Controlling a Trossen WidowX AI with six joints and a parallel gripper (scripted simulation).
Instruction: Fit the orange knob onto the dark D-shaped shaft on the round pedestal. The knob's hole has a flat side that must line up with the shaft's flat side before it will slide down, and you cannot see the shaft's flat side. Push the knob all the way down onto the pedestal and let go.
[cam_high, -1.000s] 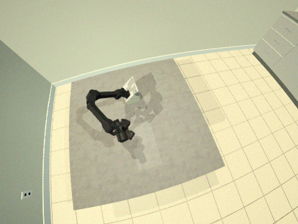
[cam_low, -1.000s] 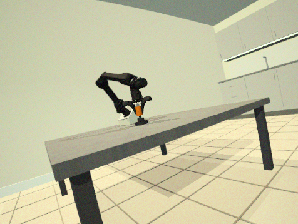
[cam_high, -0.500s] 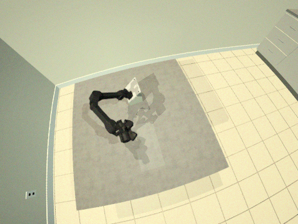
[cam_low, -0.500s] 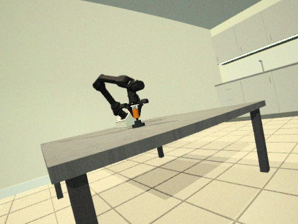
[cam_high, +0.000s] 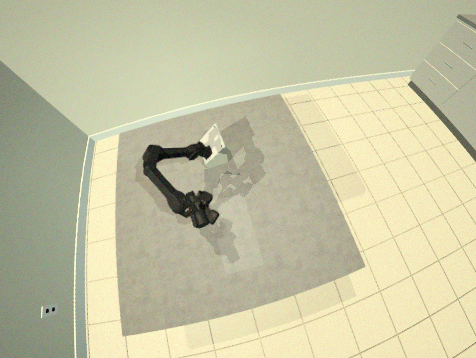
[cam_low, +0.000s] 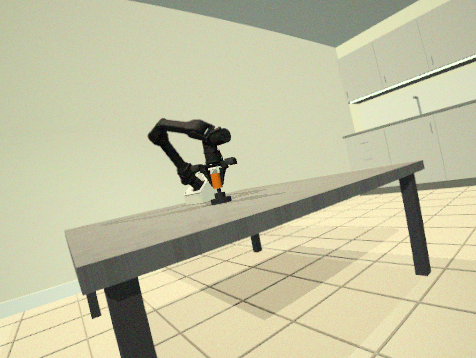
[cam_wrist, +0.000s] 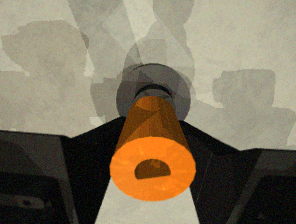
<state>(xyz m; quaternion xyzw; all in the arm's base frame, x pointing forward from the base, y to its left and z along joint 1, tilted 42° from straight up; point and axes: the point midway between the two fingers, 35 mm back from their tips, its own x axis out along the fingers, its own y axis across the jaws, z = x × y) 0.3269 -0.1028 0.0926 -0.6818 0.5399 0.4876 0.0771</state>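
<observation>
The orange knob lies 20 mm above my gripper tip. Also, from my gripper tip: round pedestal (40 mm below).
</observation>
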